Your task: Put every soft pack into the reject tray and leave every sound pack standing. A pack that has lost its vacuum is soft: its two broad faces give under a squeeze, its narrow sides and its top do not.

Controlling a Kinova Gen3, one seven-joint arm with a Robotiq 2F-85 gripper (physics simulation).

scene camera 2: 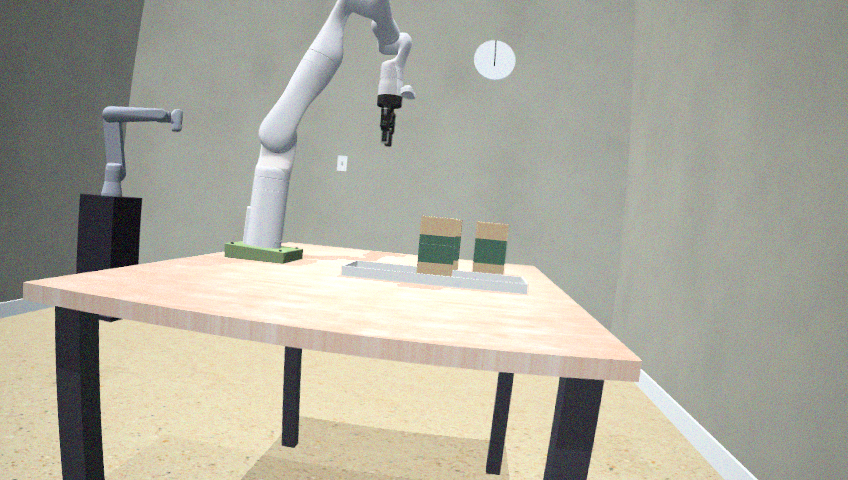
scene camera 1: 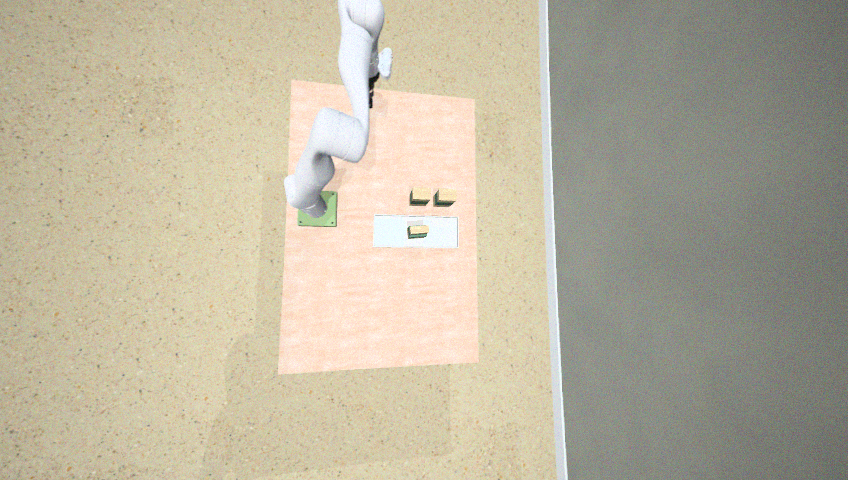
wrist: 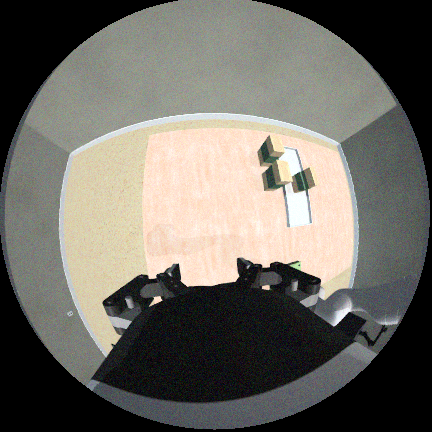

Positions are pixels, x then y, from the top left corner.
A reject tray shows in scene camera 2 [362,269], in scene camera 1 and in the wrist view. The same spot on the reject tray: [wrist: 297,205] is [scene camera 1: 393,231].
